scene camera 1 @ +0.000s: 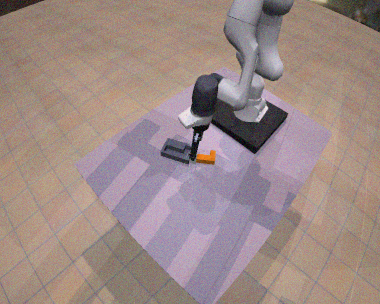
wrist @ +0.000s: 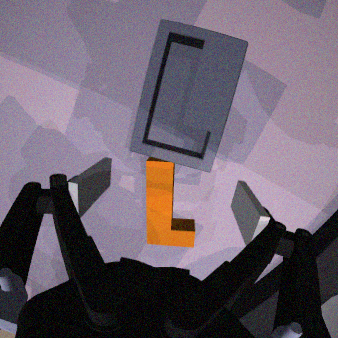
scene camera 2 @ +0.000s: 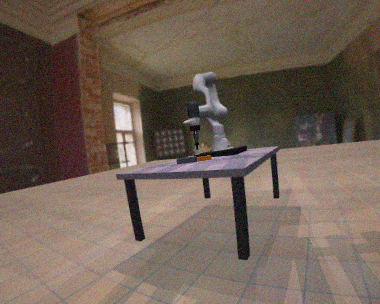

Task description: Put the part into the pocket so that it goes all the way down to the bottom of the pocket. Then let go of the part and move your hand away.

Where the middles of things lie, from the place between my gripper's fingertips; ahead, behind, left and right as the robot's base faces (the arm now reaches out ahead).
The orange L-shaped part (wrist: 161, 228) lies 40 mm to the left of my hand, 40 mm below it and 20 mm behind it.
